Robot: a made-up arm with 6 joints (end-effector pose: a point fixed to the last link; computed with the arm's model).
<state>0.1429 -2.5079 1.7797 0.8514 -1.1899 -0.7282</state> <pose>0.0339 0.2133 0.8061 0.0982 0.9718 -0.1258 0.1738</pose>
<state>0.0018 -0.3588 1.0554 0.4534 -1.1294 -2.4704</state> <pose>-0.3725 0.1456 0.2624 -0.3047 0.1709 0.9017 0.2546</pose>
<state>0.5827 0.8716 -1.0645 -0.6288 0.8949 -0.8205</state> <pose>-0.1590 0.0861 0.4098 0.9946 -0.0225 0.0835 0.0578</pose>
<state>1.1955 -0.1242 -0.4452 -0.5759 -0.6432 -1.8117</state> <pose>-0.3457 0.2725 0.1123 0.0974 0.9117 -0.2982 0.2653</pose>
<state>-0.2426 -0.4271 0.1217 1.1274 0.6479 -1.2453</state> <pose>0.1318 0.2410 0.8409 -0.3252 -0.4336 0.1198 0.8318</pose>
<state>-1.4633 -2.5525 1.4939 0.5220 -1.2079 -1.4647</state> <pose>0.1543 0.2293 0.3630 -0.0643 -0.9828 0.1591 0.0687</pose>
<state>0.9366 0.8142 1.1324 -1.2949 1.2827 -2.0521</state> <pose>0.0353 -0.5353 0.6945 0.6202 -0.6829 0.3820 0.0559</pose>
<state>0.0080 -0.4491 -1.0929 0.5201 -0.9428 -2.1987</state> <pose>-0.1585 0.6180 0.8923 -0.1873 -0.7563 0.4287 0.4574</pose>
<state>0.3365 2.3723 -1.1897 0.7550 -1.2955 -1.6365</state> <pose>-0.1594 -0.7654 0.7278 -0.3004 0.1245 -0.8497 0.4150</pose>
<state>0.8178 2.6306 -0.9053 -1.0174 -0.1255 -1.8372</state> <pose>0.1919 -0.3592 0.7247 0.8832 0.0970 0.3539 0.2920</pose>
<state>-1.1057 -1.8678 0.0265 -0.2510 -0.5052 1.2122</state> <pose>-0.1212 0.1057 0.0718 -0.0009 0.2878 -0.8481 0.4449</pose>
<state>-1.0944 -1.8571 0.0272 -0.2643 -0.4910 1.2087</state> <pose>-0.1143 0.1023 0.0619 0.0133 0.2857 -0.8419 0.4576</pose>
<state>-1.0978 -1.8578 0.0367 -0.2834 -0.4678 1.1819</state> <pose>-0.1096 0.0883 0.0563 0.0156 0.2813 -0.8328 0.4765</pose>
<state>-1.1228 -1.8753 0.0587 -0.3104 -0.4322 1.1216</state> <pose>-0.1077 0.0596 0.0581 -0.0002 0.2736 -0.8195 0.5035</pose>
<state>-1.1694 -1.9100 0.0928 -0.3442 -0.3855 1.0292</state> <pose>-0.1069 0.0177 0.0693 -0.0347 0.2633 -0.8007 0.5370</pose>
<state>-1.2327 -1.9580 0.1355 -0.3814 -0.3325 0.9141</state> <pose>-0.1044 -0.0308 0.0910 -0.0849 0.2527 -0.7753 0.5727</pose>
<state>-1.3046 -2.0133 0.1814 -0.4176 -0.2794 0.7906</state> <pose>-0.0976 -0.0780 0.1206 -0.1438 0.2438 -0.7440 0.6053</pose>
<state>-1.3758 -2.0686 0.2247 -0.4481 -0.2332 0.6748</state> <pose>-0.0867 -0.1168 0.1533 -0.2035 0.2386 -0.7100 0.6305</pose>
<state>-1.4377 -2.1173 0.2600 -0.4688 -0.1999 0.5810</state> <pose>-0.0749 -0.1439 0.1834 -0.2564 0.2376 -0.6792 0.6454</pose>
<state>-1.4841 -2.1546 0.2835 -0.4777 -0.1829 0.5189</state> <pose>-0.0665 -0.1591 0.2070 -0.2972 0.2400 -0.6571 0.6499</pose>
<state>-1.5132 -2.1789 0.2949 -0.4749 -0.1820 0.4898</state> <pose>-0.0643 -0.1646 0.2238 -0.3248 0.2449 -0.6467 0.6452</pose>
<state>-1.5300 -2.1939 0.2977 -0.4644 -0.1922 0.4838</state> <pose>-0.0672 -0.1642 0.2358 -0.3431 0.2508 -0.6453 0.6348</pose>
